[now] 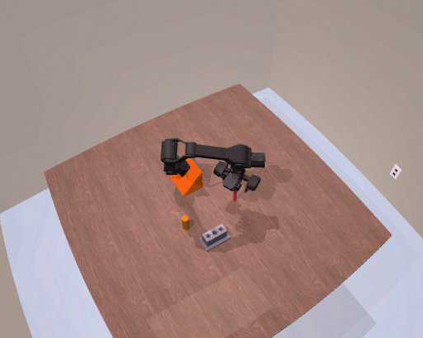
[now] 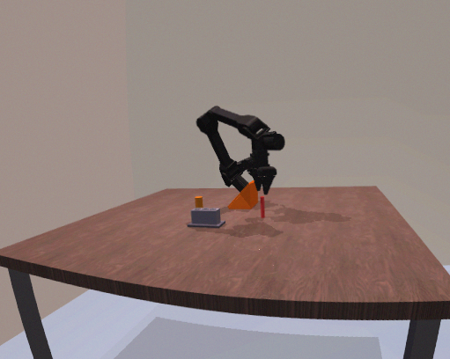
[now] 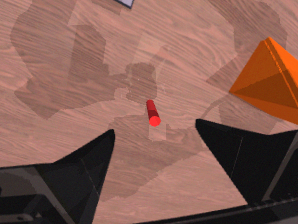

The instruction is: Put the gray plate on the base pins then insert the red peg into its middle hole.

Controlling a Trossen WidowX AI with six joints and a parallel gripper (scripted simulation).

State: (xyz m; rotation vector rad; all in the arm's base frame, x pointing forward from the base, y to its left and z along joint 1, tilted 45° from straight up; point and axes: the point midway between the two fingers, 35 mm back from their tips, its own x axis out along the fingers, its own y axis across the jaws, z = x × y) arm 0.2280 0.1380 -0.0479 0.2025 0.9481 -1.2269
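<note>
Now: gripper tip 6 cm above the red peg. The rest, counted from my gripper tip: gray plate 12 cm ahead, 18 cm to the right, 5 cm below; base 12 cm ahead, 18 cm to the right, 9 cm below; orange cylinder 1 cm ahead, 25 cm to the right, 6 cm below.
</note>
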